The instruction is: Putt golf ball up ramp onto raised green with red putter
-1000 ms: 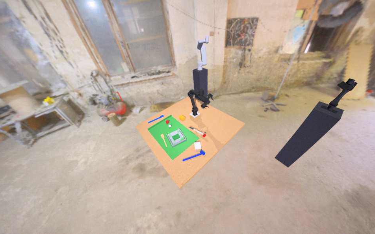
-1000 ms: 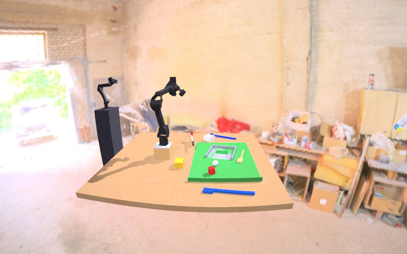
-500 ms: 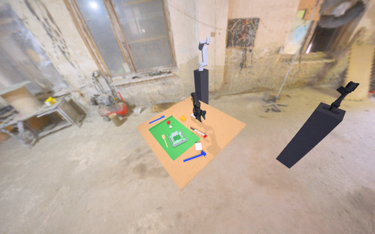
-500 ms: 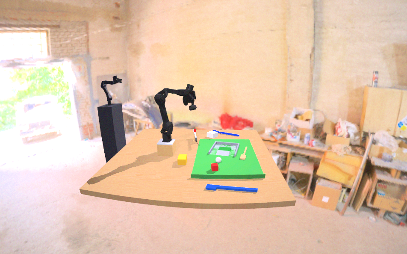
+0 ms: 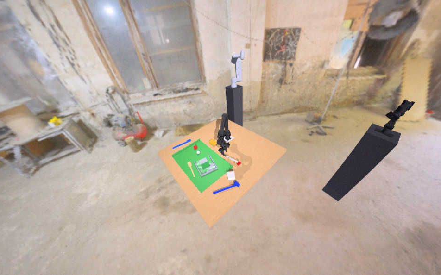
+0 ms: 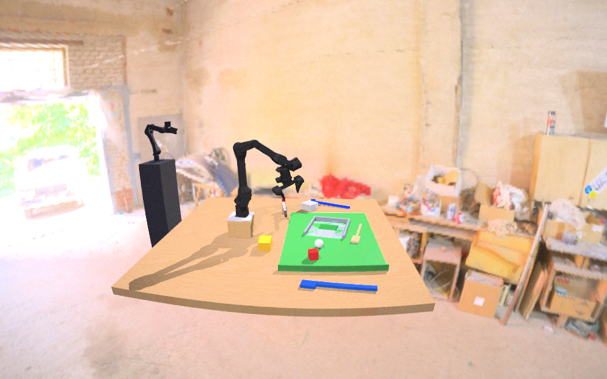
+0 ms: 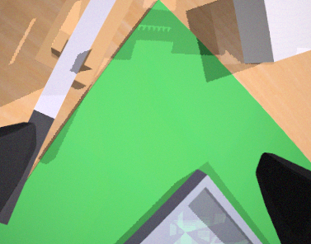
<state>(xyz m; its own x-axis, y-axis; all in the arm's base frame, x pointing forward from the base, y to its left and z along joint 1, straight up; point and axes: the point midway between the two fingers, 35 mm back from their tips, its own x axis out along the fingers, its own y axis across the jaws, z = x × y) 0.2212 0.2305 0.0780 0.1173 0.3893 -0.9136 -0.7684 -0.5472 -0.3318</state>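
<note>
Right now my gripper tip is 60 mm past the red putter, 50 mm to the right of it and 90 mm above it. Round my gripper tip: green mat 250 mm ahead, 220 mm to the right, 150 mm below; then white block 80 mm ahead, 210 mm to the left, 130 mm below; then yellow block 60 mm behind, 400 mm to the right, 130 mm below.
</note>
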